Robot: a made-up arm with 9 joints.
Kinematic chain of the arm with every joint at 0, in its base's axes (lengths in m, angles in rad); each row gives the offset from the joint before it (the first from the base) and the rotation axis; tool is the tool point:
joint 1: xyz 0 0 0.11 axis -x
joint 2: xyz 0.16 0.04 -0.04 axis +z
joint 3: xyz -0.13 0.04 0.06 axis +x
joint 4: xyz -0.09 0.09 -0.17 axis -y
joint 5: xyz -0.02 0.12 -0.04 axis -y
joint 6: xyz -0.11 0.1 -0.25 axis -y
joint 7: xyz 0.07 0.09 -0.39 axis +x
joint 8: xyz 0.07 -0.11 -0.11 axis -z
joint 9: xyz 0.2 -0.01 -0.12 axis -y
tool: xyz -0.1 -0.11 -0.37
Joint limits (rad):
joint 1: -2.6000..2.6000
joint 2: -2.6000..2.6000
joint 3: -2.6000..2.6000
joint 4: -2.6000..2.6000
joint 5: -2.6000..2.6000
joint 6: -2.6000..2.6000
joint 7: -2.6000..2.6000
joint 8: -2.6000..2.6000
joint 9: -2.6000..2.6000
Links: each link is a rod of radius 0.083 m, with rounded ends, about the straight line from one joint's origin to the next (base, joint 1, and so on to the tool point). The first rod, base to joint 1, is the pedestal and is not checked.
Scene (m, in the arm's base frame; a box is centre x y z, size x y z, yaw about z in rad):
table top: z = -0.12
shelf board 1: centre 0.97 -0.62 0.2 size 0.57 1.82 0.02 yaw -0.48
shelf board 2: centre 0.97 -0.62 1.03 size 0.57 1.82 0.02 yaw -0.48
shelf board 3: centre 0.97 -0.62 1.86 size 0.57 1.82 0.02 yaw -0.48
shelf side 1: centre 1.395 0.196 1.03 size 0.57 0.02 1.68 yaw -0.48
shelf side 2: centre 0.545 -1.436 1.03 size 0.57 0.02 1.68 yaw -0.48
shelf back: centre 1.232 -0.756 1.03 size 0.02 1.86 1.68 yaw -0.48
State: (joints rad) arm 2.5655 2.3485 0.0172 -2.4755 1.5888 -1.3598 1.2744 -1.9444 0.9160
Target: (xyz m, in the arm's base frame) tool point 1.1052 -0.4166 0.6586
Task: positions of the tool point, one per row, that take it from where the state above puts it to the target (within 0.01 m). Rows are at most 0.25 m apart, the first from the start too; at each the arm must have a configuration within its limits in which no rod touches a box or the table.
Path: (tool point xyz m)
1: -0.0234 1.0726 0.8900
2: 0.0796 1.1381 0.9380
3: 0.2158 1.1510 0.9923
4: 0.3679 1.1031 1.0456
5: 0.5173 0.9940 1.0870
6: 0.6460 0.8311 1.1045
7: 0.7389 0.6287 1.0883
8: 0.7851 0.4068 1.0323
9: 0.7790 0.1877 0.9367
10: 0.7202 -0.0073 0.8081
11: 0.6136 -0.1607 0.6586
12: 0.7934 -0.2030 0.6894
13: 0.9603 -0.2884 0.6929
14: 1.1052 -0.4165 0.6586

